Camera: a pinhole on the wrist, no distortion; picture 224 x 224 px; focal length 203.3 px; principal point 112.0 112.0 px. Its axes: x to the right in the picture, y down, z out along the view. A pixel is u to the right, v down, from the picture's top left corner.
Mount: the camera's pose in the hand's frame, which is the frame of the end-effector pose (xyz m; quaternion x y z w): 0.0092 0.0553 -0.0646 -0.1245 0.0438 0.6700 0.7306
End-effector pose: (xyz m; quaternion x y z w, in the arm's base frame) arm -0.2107 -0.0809 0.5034 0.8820 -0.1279 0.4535 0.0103
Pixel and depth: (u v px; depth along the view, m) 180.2 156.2 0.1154
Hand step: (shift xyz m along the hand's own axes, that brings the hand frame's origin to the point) -0.0237 0.1223 0.0348
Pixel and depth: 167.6 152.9 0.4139
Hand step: -0.1046 0.2704 0.2985
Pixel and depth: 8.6 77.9 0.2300
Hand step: 0.0122 -0.0054 0.1891
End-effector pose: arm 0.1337 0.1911 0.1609 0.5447 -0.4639 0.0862 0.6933
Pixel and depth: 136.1 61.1 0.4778
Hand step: 0.0841 0.2166 0.3982
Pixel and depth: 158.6 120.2 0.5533
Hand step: -0.0573 0.3128 0.4374
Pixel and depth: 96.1 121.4 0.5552
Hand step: -0.0776 0.1487 0.4781
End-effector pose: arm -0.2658 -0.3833 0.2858 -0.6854 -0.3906 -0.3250 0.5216
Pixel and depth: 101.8 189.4 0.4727
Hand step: -0.2199 0.1589 0.3749
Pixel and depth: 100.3 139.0 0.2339
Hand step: -0.0469 0.1008 0.1604
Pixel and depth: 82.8 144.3 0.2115
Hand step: -0.0488 0.0792 0.1424
